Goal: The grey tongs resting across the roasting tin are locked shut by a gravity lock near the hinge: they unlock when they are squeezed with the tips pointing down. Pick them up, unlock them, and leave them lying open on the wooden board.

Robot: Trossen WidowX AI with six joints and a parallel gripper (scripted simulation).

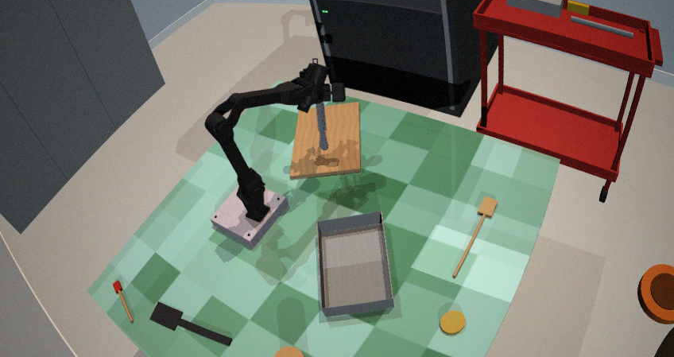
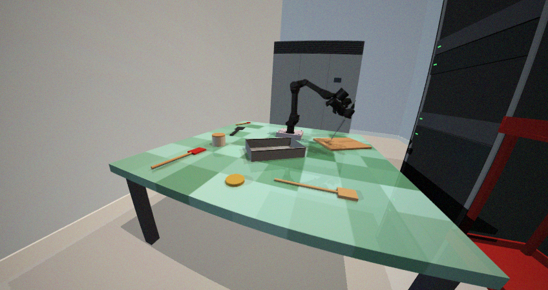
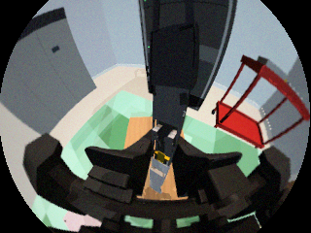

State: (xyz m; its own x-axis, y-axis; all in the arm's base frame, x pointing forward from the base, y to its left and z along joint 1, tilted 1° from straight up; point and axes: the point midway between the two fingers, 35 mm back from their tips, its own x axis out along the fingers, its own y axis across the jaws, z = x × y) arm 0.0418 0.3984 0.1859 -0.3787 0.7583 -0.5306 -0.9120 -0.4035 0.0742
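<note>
Right now my gripper tip is 1 cm past the wooden board, 2 cm to the left of it and 20 cm above it. From my gripper tip the other things lie so: black spatula: 3 cm behind, 89 cm to the right, 20 cm below; then roasting tin: 35 cm ahead, 47 cm to the right, 18 cm below; then yellow lock piece: 1 cm ahead, 3 cm to the right, 1 cm above.
</note>
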